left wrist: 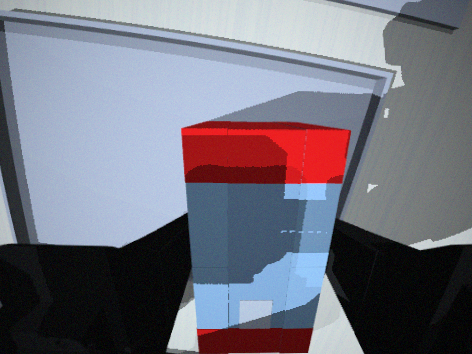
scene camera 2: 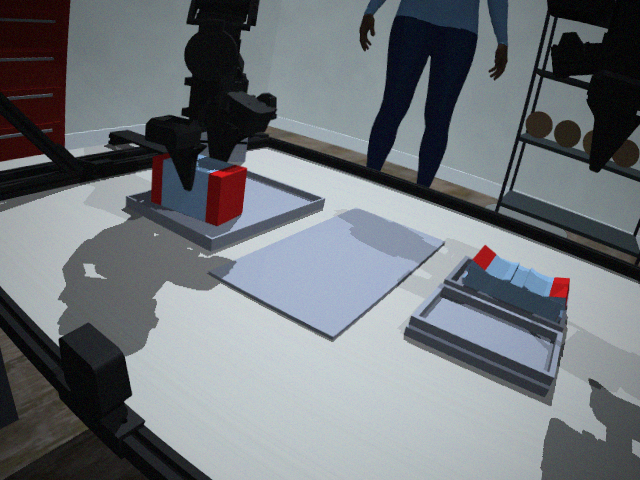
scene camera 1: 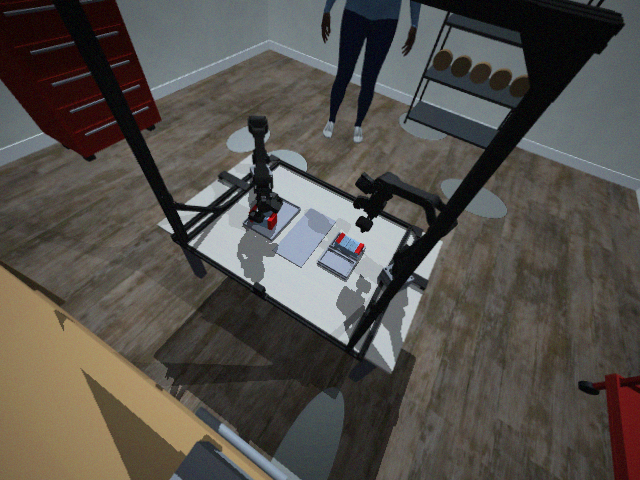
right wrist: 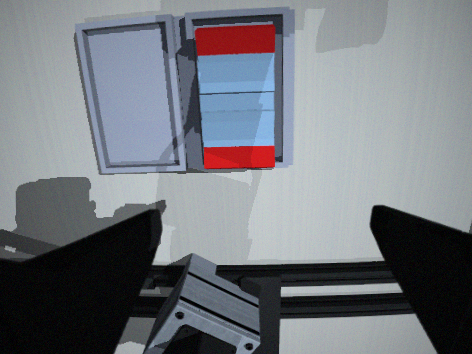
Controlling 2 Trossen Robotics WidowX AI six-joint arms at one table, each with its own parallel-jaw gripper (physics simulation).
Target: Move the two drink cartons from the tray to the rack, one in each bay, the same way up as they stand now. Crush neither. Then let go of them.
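Frame: origin at the left arm's base, x left, y back, z up, level; metres.
Seen in the pictures: left gripper, fingertip midpoint: (left wrist: 253,216) (scene camera 2: 202,184) (scene camera 1: 264,217); right gripper, fingertip midpoint: (scene camera 2: 593,166) (right wrist: 265,218); right arm's base at its link origin: (right wrist: 197,352).
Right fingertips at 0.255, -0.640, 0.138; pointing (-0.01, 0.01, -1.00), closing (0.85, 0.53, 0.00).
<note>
A point is followed by its place in that frame, as x, y, z.
One drink carton (scene camera 1: 272,222) {-0.078, -0.372, 0.004} (scene camera 2: 226,197) {-0.075, -0.368, -0.012} (left wrist: 250,225) {-0.086, -0.325, 0.018}, blue with red ends, stands at the near left part of the tray (scene camera 1: 287,210) {0.039, -0.283, -0.049} (scene camera 2: 279,200) {0.037, -0.282, -0.050} (left wrist: 100,125) {0.015, -0.286, -0.050}. My left gripper (scene camera 1: 264,212) {-0.097, -0.318, -0.012} (scene camera 2: 204,173) {-0.097, -0.318, -0.012} (left wrist: 253,216) {-0.097, -0.318, -0.012} is shut on it, a finger against each side. The other carton (scene camera 1: 350,244) {0.222, -0.621, -0.015} (scene camera 2: 527,281) {0.213, -0.633, -0.011} (right wrist: 237,100) {0.220, -0.614, -0.014} sits in the far bay of the rack (scene camera 1: 331,273) {0.082, -0.706, -0.050} (scene camera 2: 475,356) {0.080, -0.695, -0.046} (right wrist: 142,169) {0.165, -0.731, -0.036}; its top dips in the middle. The near bay is empty. My right gripper (scene camera 1: 361,212) (right wrist: 265,218) {0.255, -0.640, 0.138} is wide open, above and back from the rack. In scene camera 2 part of it is cut off.
A thin flat panel (scene camera 1: 307,238) (scene camera 2: 330,273) lies between the tray and the rack. A black frame surrounds the table, with a block (scene camera 1: 259,289) {-0.252, -0.677, -0.002} (scene camera 2: 95,369) {-0.248, -0.687, -0.004} on its front rail. A person (scene camera 1: 364,51) (scene camera 2: 429,77) stands behind the table.
</note>
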